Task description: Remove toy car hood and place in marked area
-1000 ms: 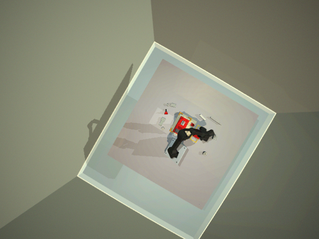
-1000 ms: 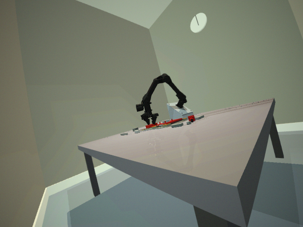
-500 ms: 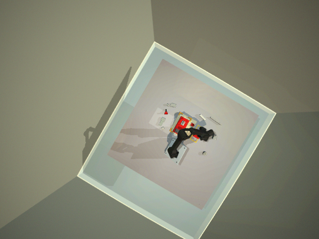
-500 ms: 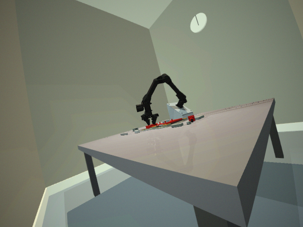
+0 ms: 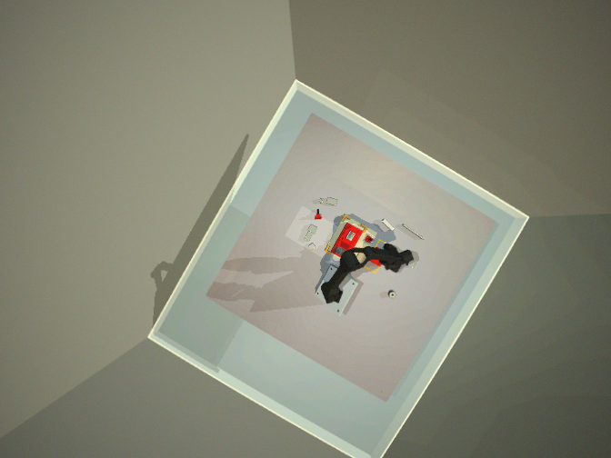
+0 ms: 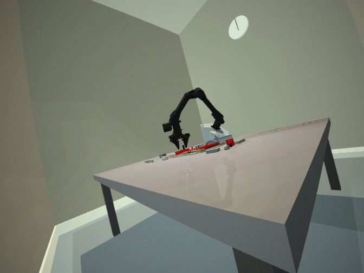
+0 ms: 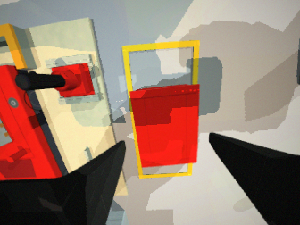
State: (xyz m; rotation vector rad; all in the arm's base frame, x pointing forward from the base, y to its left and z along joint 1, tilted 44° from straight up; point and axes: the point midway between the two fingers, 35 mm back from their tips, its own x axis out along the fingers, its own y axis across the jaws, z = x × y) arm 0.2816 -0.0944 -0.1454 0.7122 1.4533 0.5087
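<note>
Now: the red hood 2 cm below my gripper tip. From my gripper tip the other things lie so: small wheel (17 cm behind, 17 cm to the right, 3 cm below).
</note>
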